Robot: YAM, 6 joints.
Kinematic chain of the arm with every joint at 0, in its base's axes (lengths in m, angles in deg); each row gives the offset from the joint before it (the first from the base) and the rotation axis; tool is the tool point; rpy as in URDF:
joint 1: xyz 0 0 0.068 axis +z
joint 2: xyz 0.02 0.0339 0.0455 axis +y
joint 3: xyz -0.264 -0.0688 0 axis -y
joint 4: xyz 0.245 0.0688 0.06 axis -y
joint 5: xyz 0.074 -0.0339 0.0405 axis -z
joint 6: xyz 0.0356 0 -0.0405 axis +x
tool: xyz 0 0 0 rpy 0 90 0
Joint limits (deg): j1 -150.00..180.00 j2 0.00..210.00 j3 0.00..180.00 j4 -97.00..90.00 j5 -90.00..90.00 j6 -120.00..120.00
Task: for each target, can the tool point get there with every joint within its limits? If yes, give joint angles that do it. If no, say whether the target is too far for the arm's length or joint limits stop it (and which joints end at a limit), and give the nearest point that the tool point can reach.
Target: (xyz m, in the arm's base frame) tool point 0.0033 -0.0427 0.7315
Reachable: yes | joints 95.27 79.20 162.34 -2.03 -1.03 20.34
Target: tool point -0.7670 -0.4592 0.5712
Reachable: no: too far | nearest point -0.4928 -0.2951 0.4039 | short by 0.361 m
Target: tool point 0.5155 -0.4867 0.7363
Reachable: no: too far | nearest point 0.3521 -0.3324 0.5332 | short by 0.303 m
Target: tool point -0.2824 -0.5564 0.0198
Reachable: yes | joints -116.32 174.76 139.99 20.24 10.38 -7.05
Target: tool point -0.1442 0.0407 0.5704
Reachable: yes | joints -10.75 23.70 85.31 23.69 -21.53 -51.09
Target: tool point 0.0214 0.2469 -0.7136
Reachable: no: too far | nearest point 0.0214 0.2473 -0.3803 | short by 0.333 m
